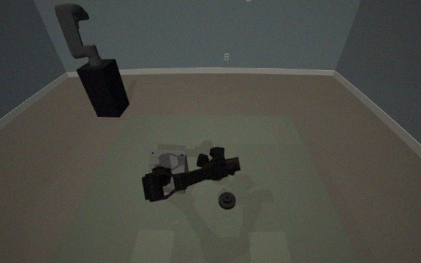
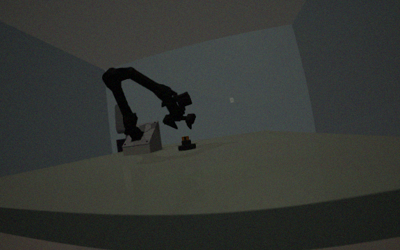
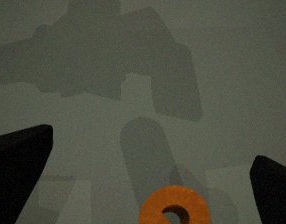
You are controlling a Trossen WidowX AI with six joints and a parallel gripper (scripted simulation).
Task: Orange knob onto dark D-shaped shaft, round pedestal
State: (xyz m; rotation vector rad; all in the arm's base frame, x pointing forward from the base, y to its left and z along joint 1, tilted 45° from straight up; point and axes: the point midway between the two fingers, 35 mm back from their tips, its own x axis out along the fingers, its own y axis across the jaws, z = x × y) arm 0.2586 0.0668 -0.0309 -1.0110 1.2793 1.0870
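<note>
My gripper tip is now 1 cm short of the orange knob, 3 cm to the left of it and 7 cm above it. Round my gripper tip: dark pedestal (6 cm ahead, 16 cm to the right, 7 cm below).
</note>
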